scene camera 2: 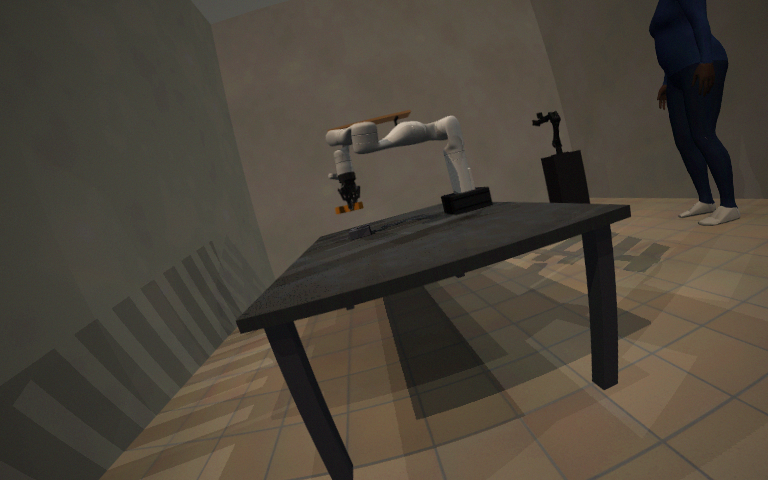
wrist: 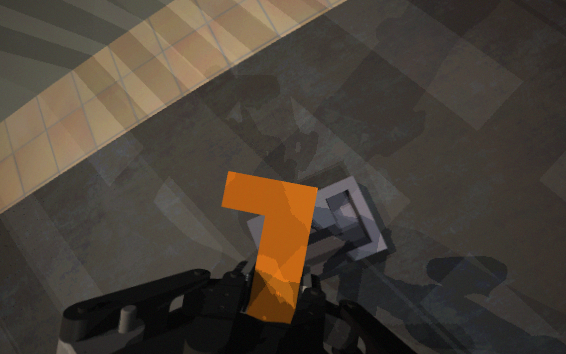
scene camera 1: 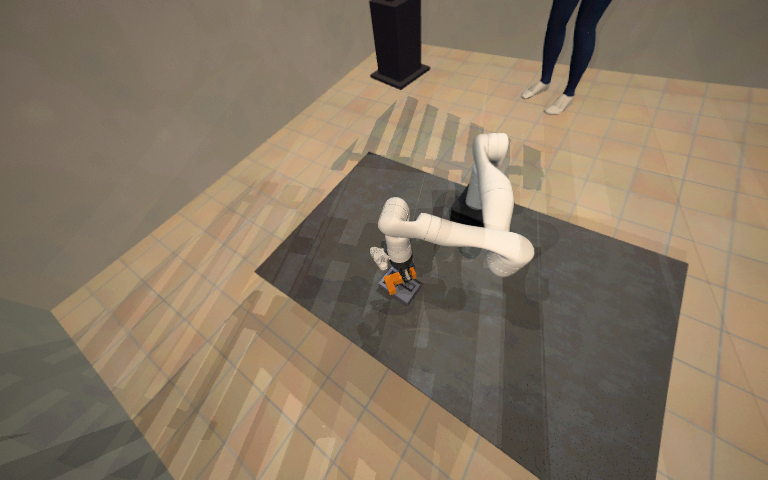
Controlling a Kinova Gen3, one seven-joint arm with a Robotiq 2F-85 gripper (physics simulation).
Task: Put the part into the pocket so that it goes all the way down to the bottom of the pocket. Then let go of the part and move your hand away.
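Where they show: gripper, fingertip midpoint: (scene camera 2: 354, 209) (wrist: 279, 273) (scene camera 1: 404, 277); arm's base, link origin: (scene camera 2: 464, 191) (scene camera 1: 476, 201).
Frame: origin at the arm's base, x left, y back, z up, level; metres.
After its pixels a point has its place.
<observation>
The part, an orange L-shaped block (scene camera 1: 392, 282) {x 0.020, y -0.534, z 0.073 m} (scene camera 2: 341, 210) {x 0.035, y -0.540, z 0.055 m} (wrist: 287, 210) {x 0.004, y -0.530, z 0.071 m}, is held in the air, roughly level. My gripper (scene camera 1: 406, 275) {x 0.027, y -0.485, z 0.045 m} (scene camera 2: 350, 204) {x 0.027, y -0.485, z 0.045 m} (wrist: 279, 273) {x 0.027, y -0.485, z 0.045 m} is shut on its long leg; in the wrist view the short leg points left at the far end. The grey block with the pocket (scene camera 1: 408, 299) {x 0.068, y -0.513, z -0.043 m} (scene camera 2: 360, 231) {x 0.067, y -0.476, z -0.053 m} (wrist: 365, 215) {x -0.064, y -0.496, z -0.043 m} lies on the table below, with a visible gap to the part in scene camera 2. In the wrist view the pocket block is turned relative to the part. The part and fingers hide much of the pocket; one end of its recess shows.
The dark table (scene camera 1: 594, 339) {x 0.596, y -0.195, z -0.079 m} (scene camera 2: 453, 249) {x 0.691, y -0.159, z -0.079 m} (wrist: 475, 165) {x -0.219, y -0.512, z -0.079 m} has an edge beyond the block, with tiled floor (wrist: 120, 95) past it. The arm's black base (scene camera 2: 466, 200) {x 0.098, y -0.014, z -0.033 m} stands farther back on the table. A black pedestal (scene camera 1: 396, 42) (scene camera 2: 566, 175) and a standing person (scene camera 1: 583, 45) (scene camera 2: 693, 113) are off the table.
</observation>
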